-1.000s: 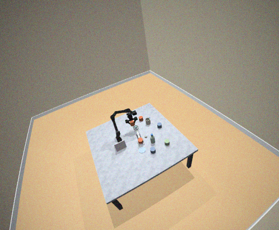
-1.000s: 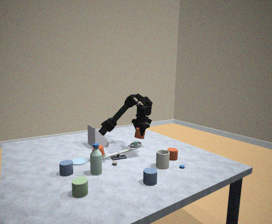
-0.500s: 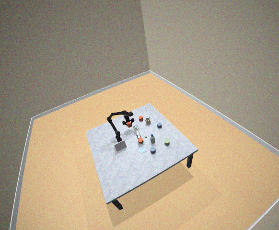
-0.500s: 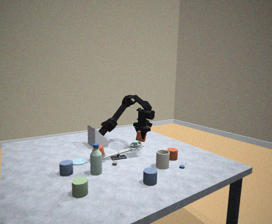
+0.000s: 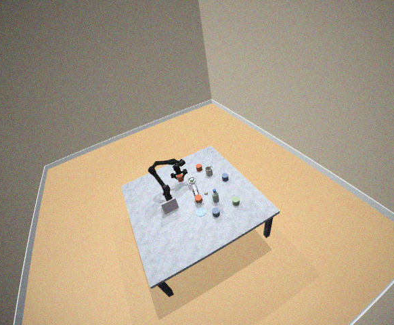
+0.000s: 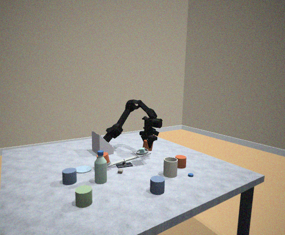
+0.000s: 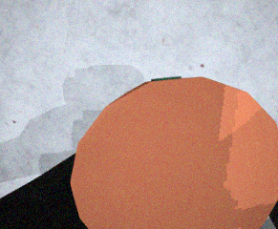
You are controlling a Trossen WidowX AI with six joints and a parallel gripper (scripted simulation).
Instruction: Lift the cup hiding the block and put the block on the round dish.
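Now: the pale blue round dish 48 cm to the right of my gripper tip, 7 cm below it and 2 cm ahead of it. From my gripper tip the other things lie so: balance 23 cm to the right, 8 cm ahead, 3 cm below; brown block 30 cm to the right, 17 cm ahead, 6 cm below; beige cup 33 cm ahead, 6 cm to the right, 3 cm below.
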